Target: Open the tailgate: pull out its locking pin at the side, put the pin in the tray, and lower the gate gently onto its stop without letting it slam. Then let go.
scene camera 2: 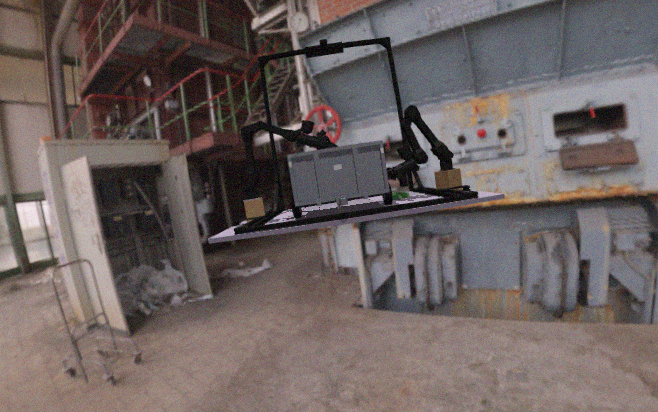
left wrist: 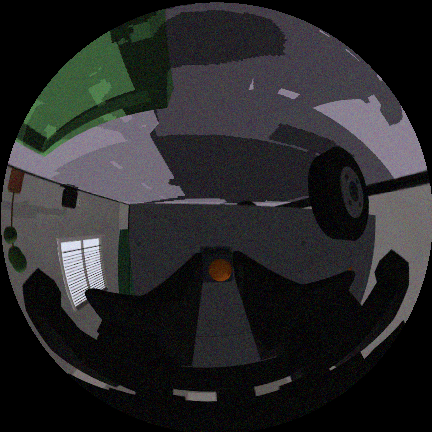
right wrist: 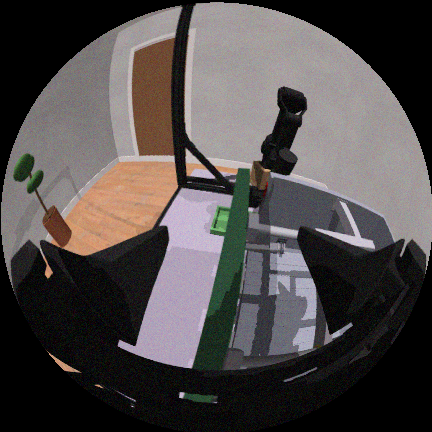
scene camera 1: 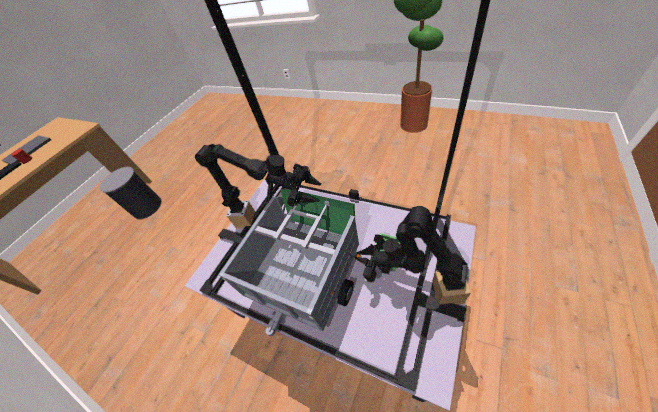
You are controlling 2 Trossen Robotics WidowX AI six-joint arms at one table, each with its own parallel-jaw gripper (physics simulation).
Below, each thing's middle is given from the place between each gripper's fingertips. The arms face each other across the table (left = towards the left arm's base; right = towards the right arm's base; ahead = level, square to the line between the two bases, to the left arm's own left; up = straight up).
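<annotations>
Grey truck bed (scene camera 1: 299, 271): 13 cm ahead of my left hand, 20 cm to the right of it, 3 cm above it.
My right hand stands 10 mm to the left of the grey truck bed and 250 mm short of it, 170 mm above it.
</annotations>
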